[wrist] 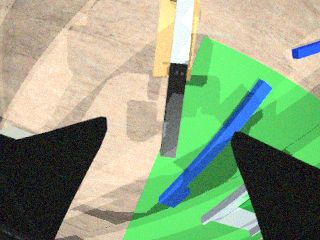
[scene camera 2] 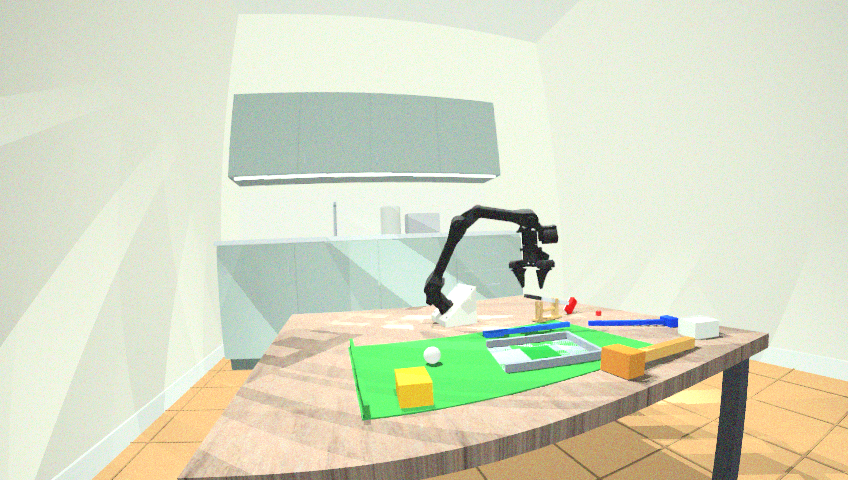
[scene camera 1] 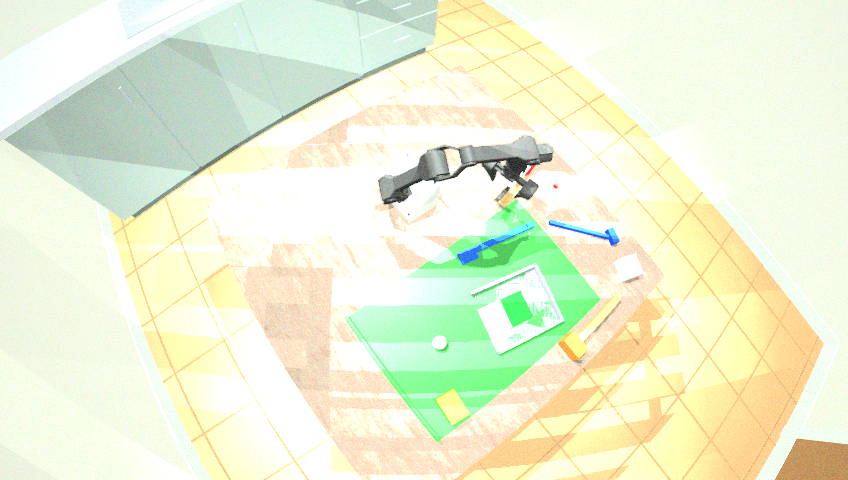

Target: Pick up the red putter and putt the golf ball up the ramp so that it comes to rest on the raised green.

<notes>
The gripper is open, with nothing in its grasp. Further things: an orange mallet, a white block, a yellow block, a blue bar and a green mat.
The gripper also shows in the wrist view and in scene camera 1.
</notes>
